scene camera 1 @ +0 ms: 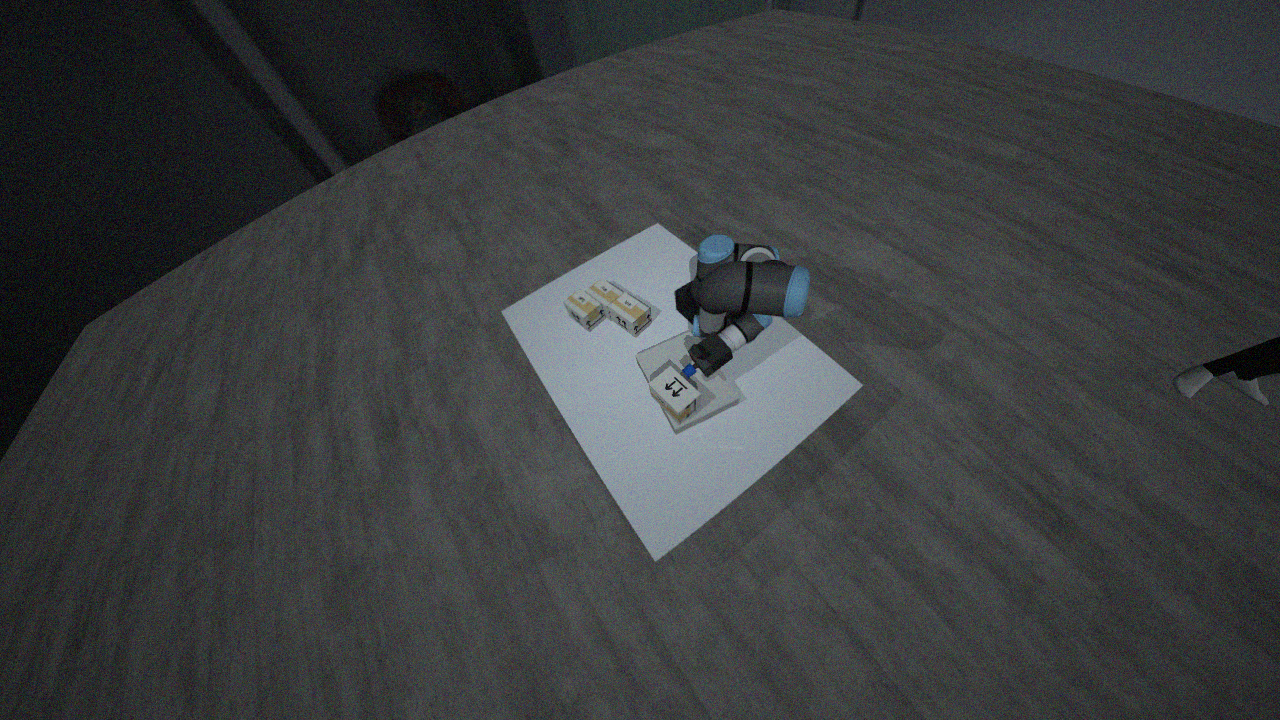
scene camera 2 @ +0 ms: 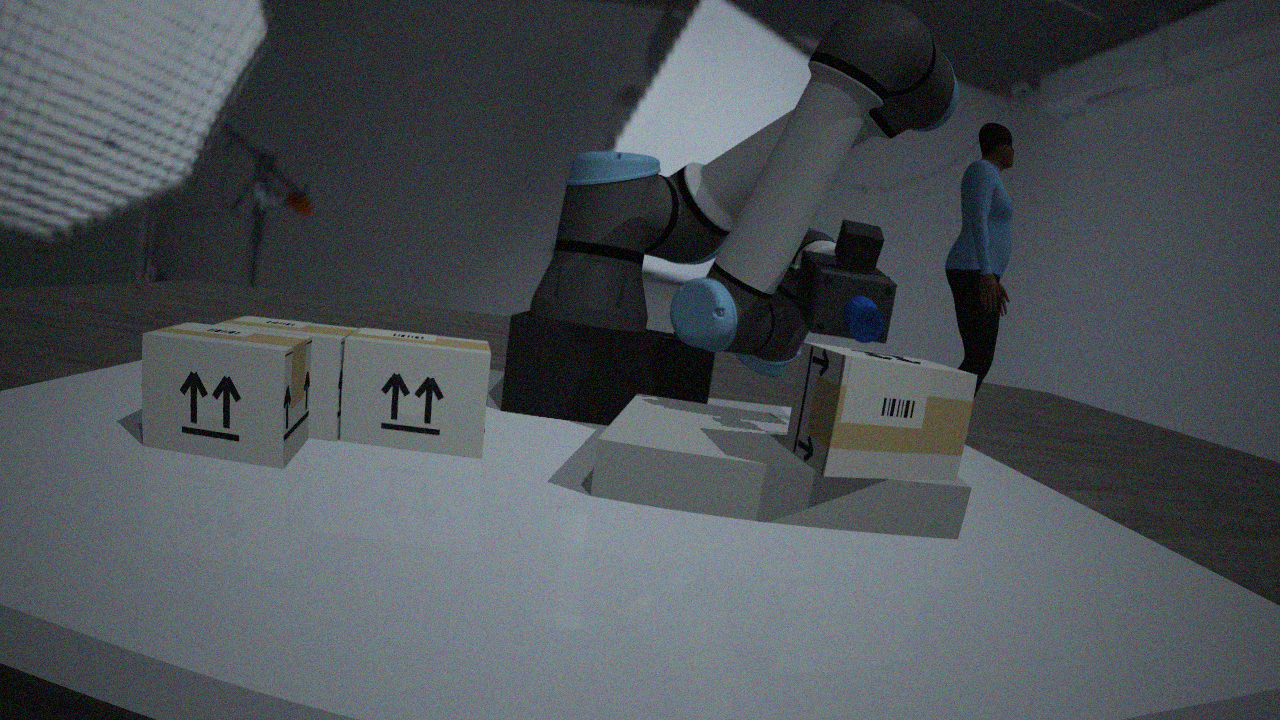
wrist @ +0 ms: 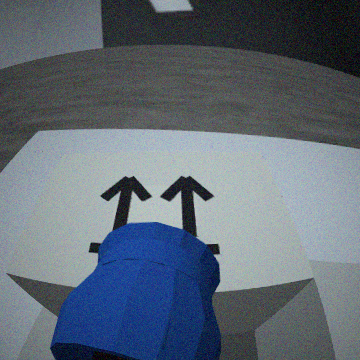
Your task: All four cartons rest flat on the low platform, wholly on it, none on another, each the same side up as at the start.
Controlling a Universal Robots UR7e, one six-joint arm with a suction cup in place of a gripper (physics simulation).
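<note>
One carton rests on the low grey platform. Its face with the two black arrows points up, and a barcode shows on its side. My blue suction cup hangs just above that arrow face, clear of it and holding nothing. Three more cartons stand upright together on the white mat at the back left: one in front, one beside it, and one partly hidden between them.
The white mat lies on a wood-grain floor. The arm's dark base stands behind the platform. A person in a blue top stands at the back right; only a leg shows in the overhead view.
</note>
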